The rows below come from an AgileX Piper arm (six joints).
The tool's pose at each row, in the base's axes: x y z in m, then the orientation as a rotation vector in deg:
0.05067 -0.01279 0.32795 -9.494 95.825 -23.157
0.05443 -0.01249 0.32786 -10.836 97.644 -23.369
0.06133 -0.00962 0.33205 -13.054 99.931 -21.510
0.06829 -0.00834 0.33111 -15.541 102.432 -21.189
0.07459 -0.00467 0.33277 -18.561 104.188 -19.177
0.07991 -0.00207 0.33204 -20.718 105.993 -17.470
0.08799 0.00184 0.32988 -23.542 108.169 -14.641
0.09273 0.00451 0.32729 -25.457 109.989 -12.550
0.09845 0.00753 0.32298 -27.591 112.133 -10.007
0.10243 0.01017 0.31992 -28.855 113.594 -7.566
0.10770 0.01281 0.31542 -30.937 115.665 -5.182
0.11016 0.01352 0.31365 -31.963 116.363 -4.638
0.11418 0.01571 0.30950 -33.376 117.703 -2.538
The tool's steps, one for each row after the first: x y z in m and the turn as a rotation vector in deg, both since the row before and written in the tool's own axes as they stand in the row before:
-0.00057 0.00077 0.00365 -0.990 1.651 -1.065
-0.00608 0.00181 0.00576 -2.891 1.679 -0.459
-0.00103 0.00190 0.00680 -2.059 2.176 -1.505
-0.00439 0.00281 0.00536 -3.271 1.134 -0.958
-0.00176 0.00242 0.00516 -2.610 1.331 -0.527
-0.00196 0.00366 0.00825 -3.745 1.501 -0.407
-0.00030 0.00265 0.00540 -2.703 1.361 -0.169
0.00056 0.00313 0.00709 -3.154 1.634 -0.084
0.00008 0.00241 0.00513 -2.522 0.987 0.388
0.00073 0.00225 0.00703 -2.956 1.703 -0.128
0.00018 0.00032 0.00309 -0.960 0.677 -0.377
0.00083 0.00171 0.00588 -2.306 1.029 0.097

